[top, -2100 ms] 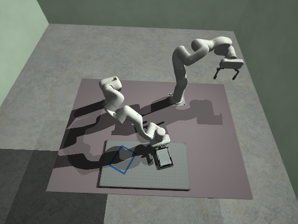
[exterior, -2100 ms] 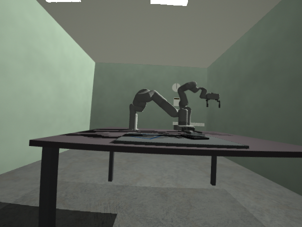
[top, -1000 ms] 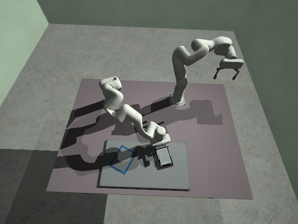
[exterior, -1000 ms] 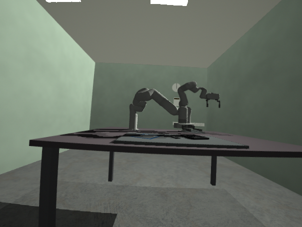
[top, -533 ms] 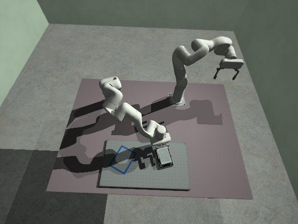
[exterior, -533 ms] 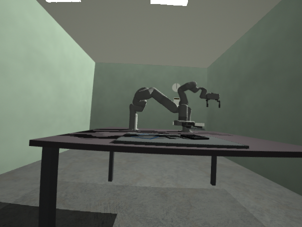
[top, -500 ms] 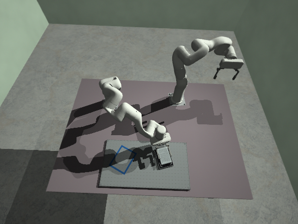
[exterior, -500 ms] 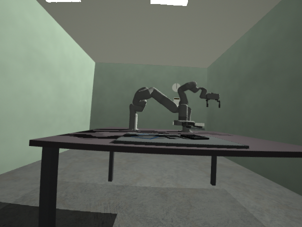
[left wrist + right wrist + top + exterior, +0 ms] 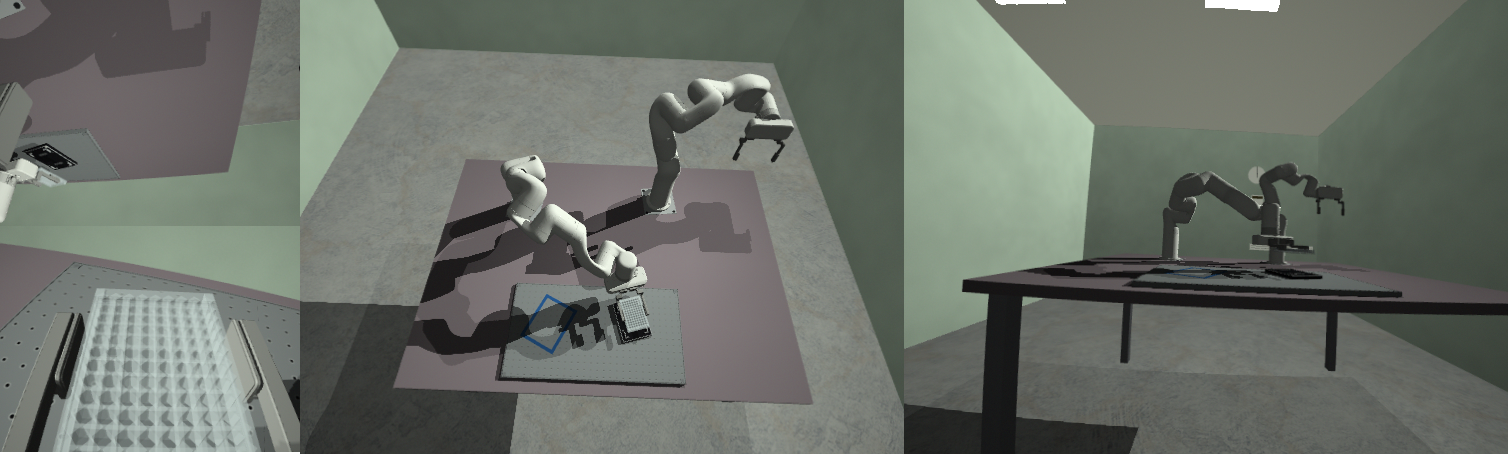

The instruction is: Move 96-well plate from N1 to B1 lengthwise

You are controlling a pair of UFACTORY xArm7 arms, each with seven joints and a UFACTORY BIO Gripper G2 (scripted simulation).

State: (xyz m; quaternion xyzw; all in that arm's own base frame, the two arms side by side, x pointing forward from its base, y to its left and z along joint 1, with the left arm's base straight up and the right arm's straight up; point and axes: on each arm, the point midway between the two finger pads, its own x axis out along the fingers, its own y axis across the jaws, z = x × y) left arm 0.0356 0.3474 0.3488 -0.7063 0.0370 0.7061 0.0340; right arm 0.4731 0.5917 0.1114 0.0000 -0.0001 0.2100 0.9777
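Note:
Right now my right hand is 9 cm above the black plate nest. The rest, counted from my right hand: white 96-well plate (1 cm below).

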